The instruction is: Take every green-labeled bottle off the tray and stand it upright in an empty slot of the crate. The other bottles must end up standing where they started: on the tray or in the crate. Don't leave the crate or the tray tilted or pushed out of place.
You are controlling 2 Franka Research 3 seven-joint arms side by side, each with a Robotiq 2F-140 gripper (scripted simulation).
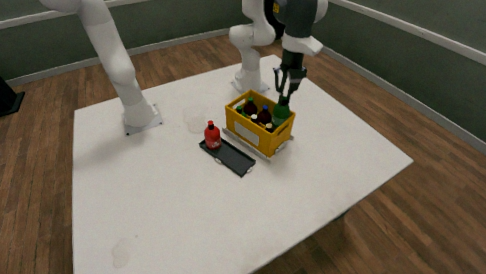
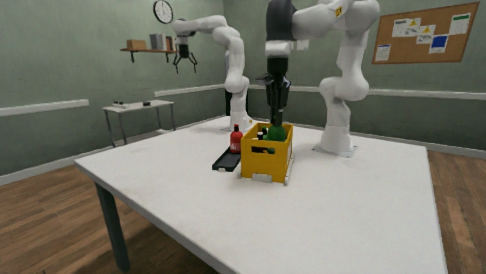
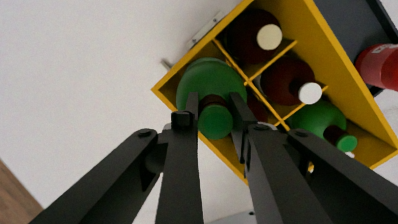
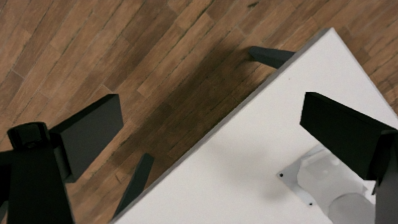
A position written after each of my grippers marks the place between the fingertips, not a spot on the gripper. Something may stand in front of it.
Observation:
In view: my left gripper (image 2: pixel 276 124), my right gripper (image 4: pixel 211 109) and a yellow crate (image 1: pixel 264 141).
The yellow crate also shows in image 2 (image 2: pixel 276 164) and in image 3 (image 3: pixel 308 37). My left gripper is seen too in image 1 (image 1: pixel 283 103) and in image 3 (image 3: pixel 213 107). Image 4 misses the yellow crate: it is out of frame.

